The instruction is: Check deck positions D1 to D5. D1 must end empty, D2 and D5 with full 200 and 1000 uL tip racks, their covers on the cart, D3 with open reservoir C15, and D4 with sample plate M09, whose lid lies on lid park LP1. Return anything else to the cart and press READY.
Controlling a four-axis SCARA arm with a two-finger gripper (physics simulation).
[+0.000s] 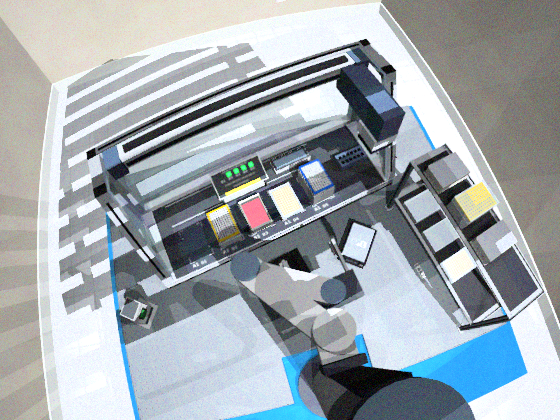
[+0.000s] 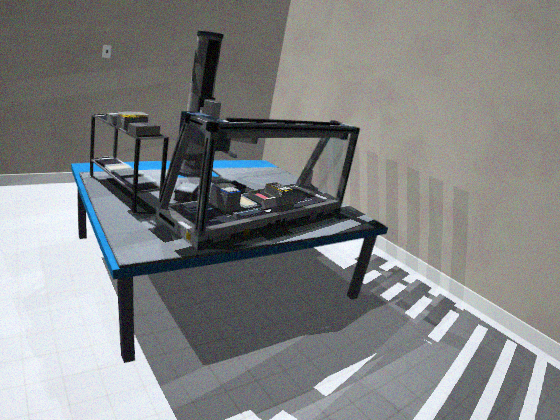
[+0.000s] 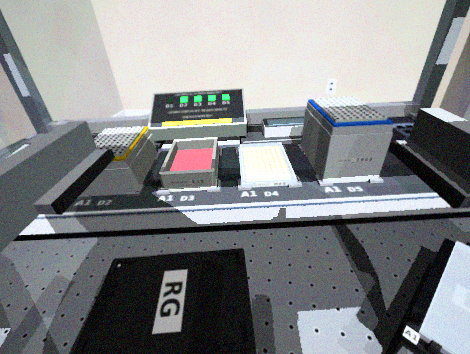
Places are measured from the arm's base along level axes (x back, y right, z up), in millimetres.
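Pixels of known places: gripper, fingertip midpoint: (image 1: 307, 250) (image 2: 223, 156) (image 3: 247, 133).
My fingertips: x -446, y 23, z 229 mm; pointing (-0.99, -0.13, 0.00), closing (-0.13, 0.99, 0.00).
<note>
Behind a point stands the place of what it marks.
My gripper (image 3: 247, 133) {x -446, y 23, z 229 mm} is open and empty, in front of the deck, facing D3 and D4. No labware shows at D1 (image 1: 190, 239) {x -649, y -365, z 61 mm}. A yellow-rimmed tip rack (image 1: 223, 223) {x -650, y -222, z 124 mm} (image 3: 122, 140) {x -652, y -206, z 125 mm} stands at D2, uncovered. An open reservoir with red contents (image 1: 255, 212) {x -681, y -102, z 74 mm} (image 3: 192, 160) {x -686, y -107, z 74 mm} is at D3; its label is blurred. A lidless pale-yellow well plate (image 1: 286, 200) {x -696, y 20, z 74 mm} (image 3: 265, 162) {x -687, y 22, z 75 mm} is at D4. A tall blue-rimmed tip rack (image 1: 316, 177) {x -716, y 140, z 157 mm} (image 3: 347, 147) {x -657, y 137, z 121 mm} is at D5, uncovered. A pale lid-like piece (image 1: 360, 241) {x -467, y 234, z 71 mm} (image 3: 452, 300) {x -472, y 193, z 71 mm} lies on a black stand; LP1 is unreadable.
The status panel (image 1: 239, 177) {x -812, y -127, z 128 mm} (image 3: 198, 110) {x -807, y -125, z 124 mm} shows D1 dark and D2 to D5 green, above a yellow bar. The cart (image 1: 480, 321) {x -41, y 523, z 175 mm} holds grey boxes, a yellow-topped box (image 1: 475, 201) {x -382, y 514, z 433 mm} and flat pieces. A black RG block (image 3: 167, 305) {x -439, y -53, z 63 mm} stands below the gripper. A small green-buttoned box (image 1: 137, 311) {x -406, y -591, z 141 mm} sits left.
</note>
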